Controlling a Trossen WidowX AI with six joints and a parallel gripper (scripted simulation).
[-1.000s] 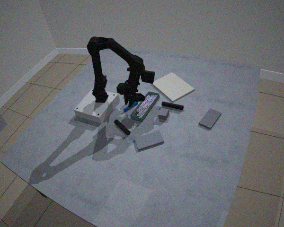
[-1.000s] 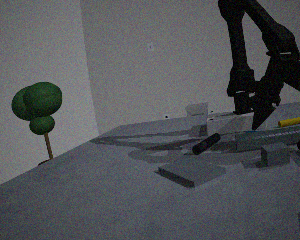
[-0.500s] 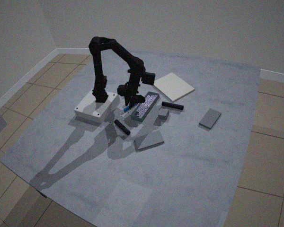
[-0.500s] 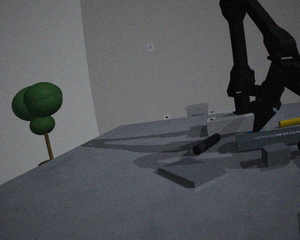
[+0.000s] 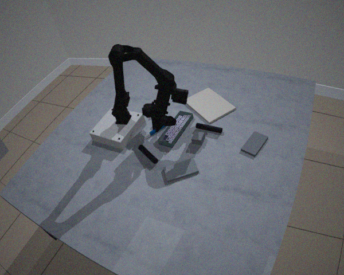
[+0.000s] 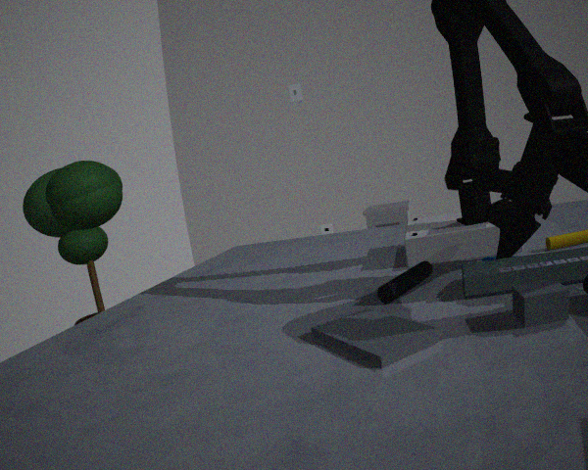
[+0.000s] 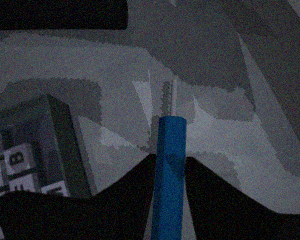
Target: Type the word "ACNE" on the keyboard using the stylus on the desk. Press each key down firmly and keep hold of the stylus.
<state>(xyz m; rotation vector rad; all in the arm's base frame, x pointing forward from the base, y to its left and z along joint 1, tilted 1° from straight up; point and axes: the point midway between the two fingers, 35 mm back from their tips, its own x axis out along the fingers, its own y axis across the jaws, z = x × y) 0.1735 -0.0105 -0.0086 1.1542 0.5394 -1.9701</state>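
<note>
The stylus tip is 30 mm behind my gripper tip and 40 mm to the right of it. Also, from my gripper tip: grey block (210 mm ahead, 40 mm to the right, 10 mm above); yellow cylinder (50 mm behind, 190 mm to the left); stylus (10 mm behind, 10 mm to the right).
</note>
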